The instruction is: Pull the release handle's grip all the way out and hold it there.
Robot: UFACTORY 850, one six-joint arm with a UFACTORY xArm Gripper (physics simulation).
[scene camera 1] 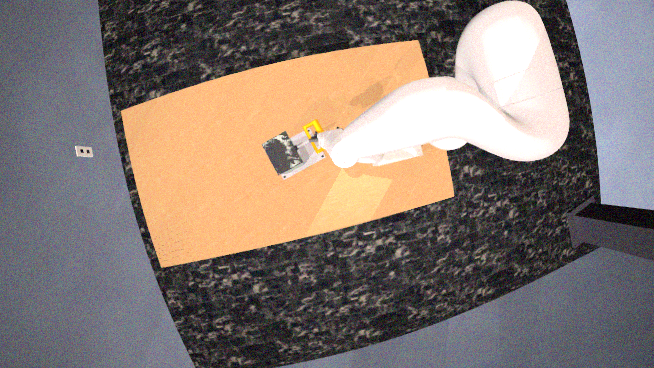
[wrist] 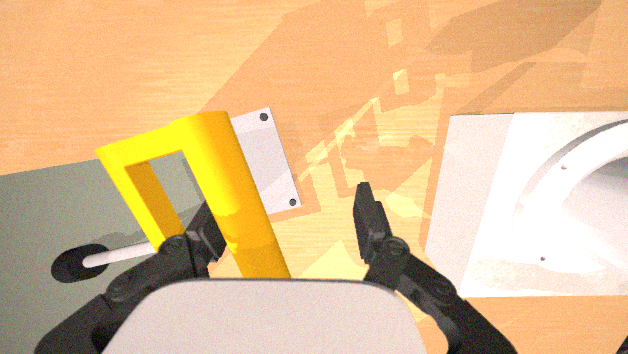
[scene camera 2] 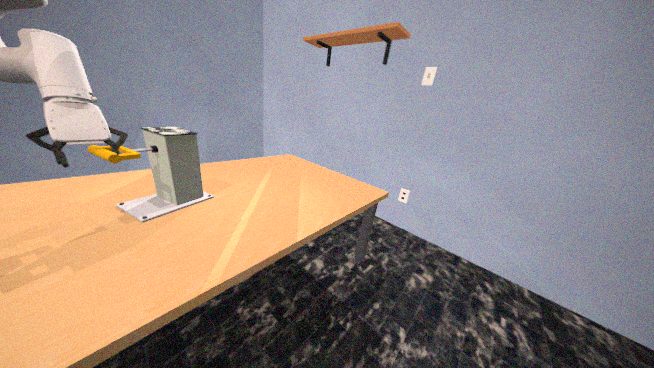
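The release handle's yellow loop grip (scene camera 1: 312, 123) (scene camera 2: 102, 153) (wrist: 225, 190) stands out from a grey-green upright housing (scene camera 1: 284, 154) (scene camera 2: 182, 167) (wrist: 30, 210). A stretch of its pale rod (scene camera 2: 144, 150) (wrist: 120, 254) shows between loop and housing. The housing stands on a light base plate (scene camera 2: 142, 209) (wrist: 265, 160). My gripper (scene camera 2: 91, 157) (wrist: 294, 196) is open, with the loop's outer bar between its fingers. One finger reaches into the loop, at the bar's housing side; the other is well out on the far side. Whether the inner finger touches the bar is unclear. The arm hides part of the loop in scene camera 1.
A wooden table (scene camera 1: 210, 175) (scene camera 2: 250, 225) carries the housing. A white block, the arm's base mount (scene camera 1: 397, 156) (wrist: 480, 200), is on the side away from the housing. A wall shelf (scene camera 2: 355, 36) hangs beyond the table.
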